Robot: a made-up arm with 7 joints. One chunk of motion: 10 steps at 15 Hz.
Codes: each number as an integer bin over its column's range. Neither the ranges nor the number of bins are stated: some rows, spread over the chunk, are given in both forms.
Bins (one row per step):
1: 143 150 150 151 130 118 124
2: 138 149 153 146 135 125 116
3: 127 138 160 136 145 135 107
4: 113 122 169 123 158 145 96
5: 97 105 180 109 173 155 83
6: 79 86 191 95 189 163 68
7: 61 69 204 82 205 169 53
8: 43 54 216 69 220 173 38
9: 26 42 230 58 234 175 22
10: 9 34 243 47 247 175 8
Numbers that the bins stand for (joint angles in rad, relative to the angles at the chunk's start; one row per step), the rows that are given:
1: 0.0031 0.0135 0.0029 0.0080 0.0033 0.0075 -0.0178
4: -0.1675 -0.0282 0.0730 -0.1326 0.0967 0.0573 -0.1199
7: -0.4631 -0.1072 0.2020 -0.3384 0.2533 0.1015 -0.2767
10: -0.7588 -0.1593 0.3458 -0.5141 0.3933 0.1125 -0.4408
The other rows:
2: -0.0253 0.0120 0.0140 -0.0171 0.0200 0.0204 -0.0469
3: -0.0878 -0.0044 0.0398 -0.0673 0.0533 0.0388 -0.0798
5: -0.2584 -0.0535 0.1135 -0.2029 0.1467 0.0757 -0.1673
6: -0.3608 -0.0818 0.1541 -0.2731 0.2000 0.0904 -0.2220
8: -0.5655 -0.1295 0.2462 -0.4036 0.3033 0.1089 -0.3314
9: -0.6622 -0.1474 0.2978 -0.4589 0.3500 0.1125 -0.3898

